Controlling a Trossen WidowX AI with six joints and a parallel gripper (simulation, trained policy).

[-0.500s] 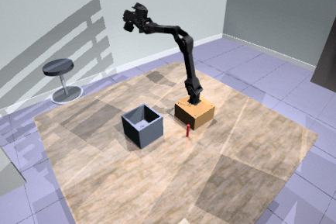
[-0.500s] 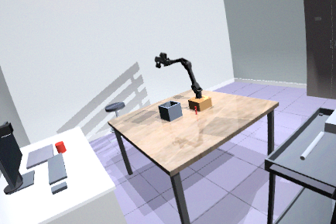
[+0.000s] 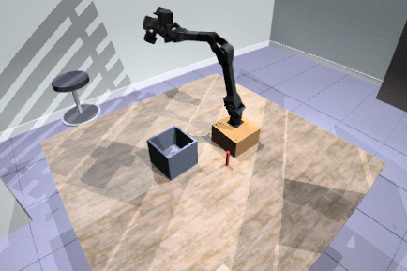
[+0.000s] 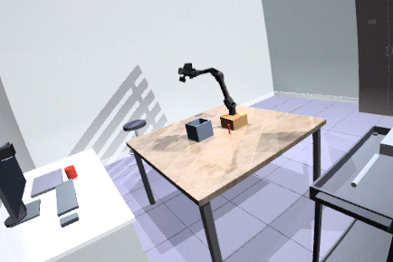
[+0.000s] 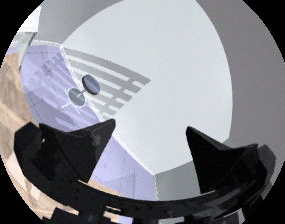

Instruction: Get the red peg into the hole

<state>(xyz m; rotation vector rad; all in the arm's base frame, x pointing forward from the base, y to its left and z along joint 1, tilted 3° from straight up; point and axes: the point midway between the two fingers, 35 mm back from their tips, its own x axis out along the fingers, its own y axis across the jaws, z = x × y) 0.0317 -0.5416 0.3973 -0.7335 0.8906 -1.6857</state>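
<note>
My gripper tip is now 650 mm to the right of the red peg, 480 mm above it and 150 mm short of it.
</note>
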